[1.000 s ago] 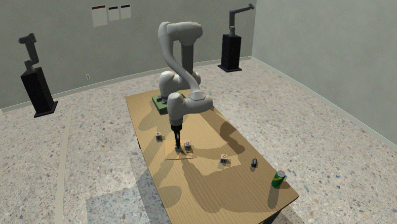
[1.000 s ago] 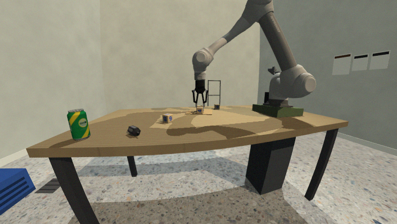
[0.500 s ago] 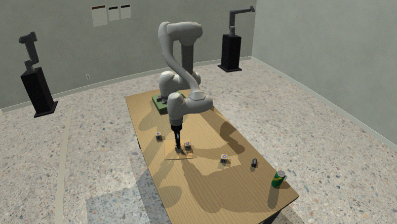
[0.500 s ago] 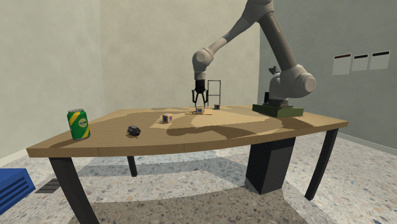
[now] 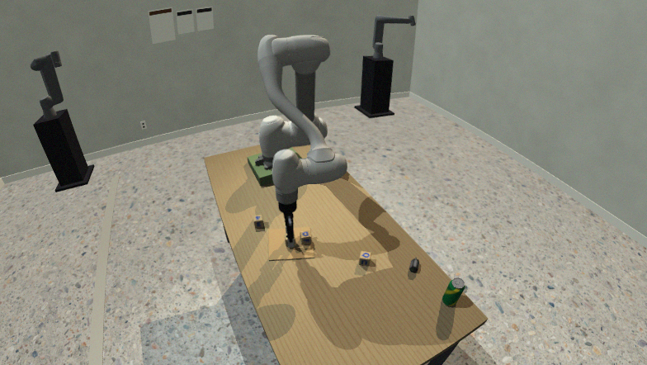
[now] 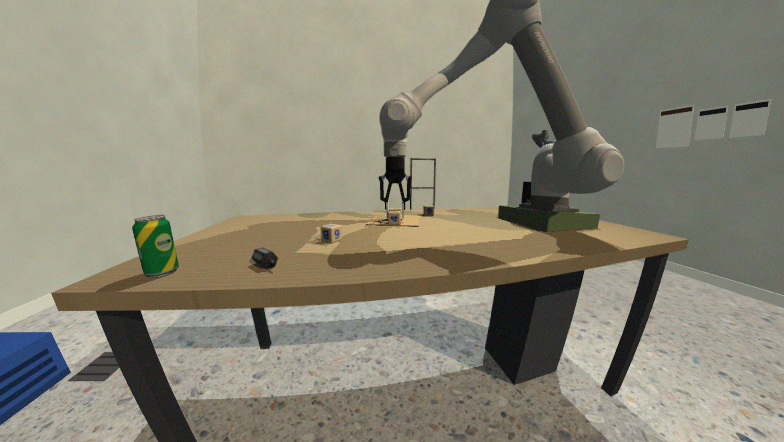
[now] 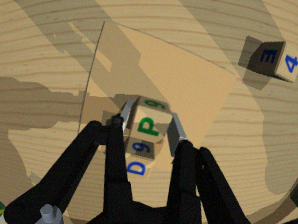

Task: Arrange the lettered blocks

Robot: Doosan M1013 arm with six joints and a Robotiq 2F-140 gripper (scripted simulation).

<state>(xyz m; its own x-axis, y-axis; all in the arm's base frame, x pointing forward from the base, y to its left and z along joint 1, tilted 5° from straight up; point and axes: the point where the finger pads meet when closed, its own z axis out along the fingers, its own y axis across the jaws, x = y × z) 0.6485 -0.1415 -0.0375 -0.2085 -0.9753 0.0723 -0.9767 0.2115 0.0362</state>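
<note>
My hand is 4 cm above the tan mat. Also, from my hand: D block: 1 cm ahead, 7 cm to the left, 2 cm below; blue-lettered block: 24 cm ahead, 25 cm to the left, 2 cm below; black object: 36 cm ahead, 44 cm to the left, 2 cm below.
</note>
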